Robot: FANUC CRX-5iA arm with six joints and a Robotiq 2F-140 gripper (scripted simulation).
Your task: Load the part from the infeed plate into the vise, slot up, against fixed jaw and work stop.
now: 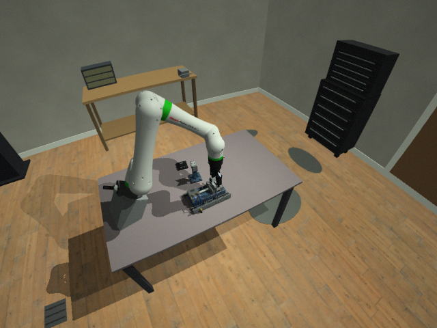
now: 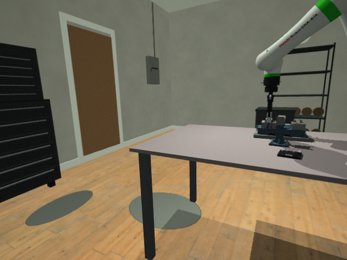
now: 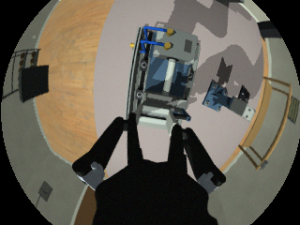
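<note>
Now: the part 20 mm below my hand. Round my hand: air cylinder (160 mm behind, 10 mm to the left, 50 mm below); vise (70 mm behind, 20 mm to the left, 80 mm below); black infeed plate (130 mm behind, 410 mm to the left, 120 mm below).
</note>
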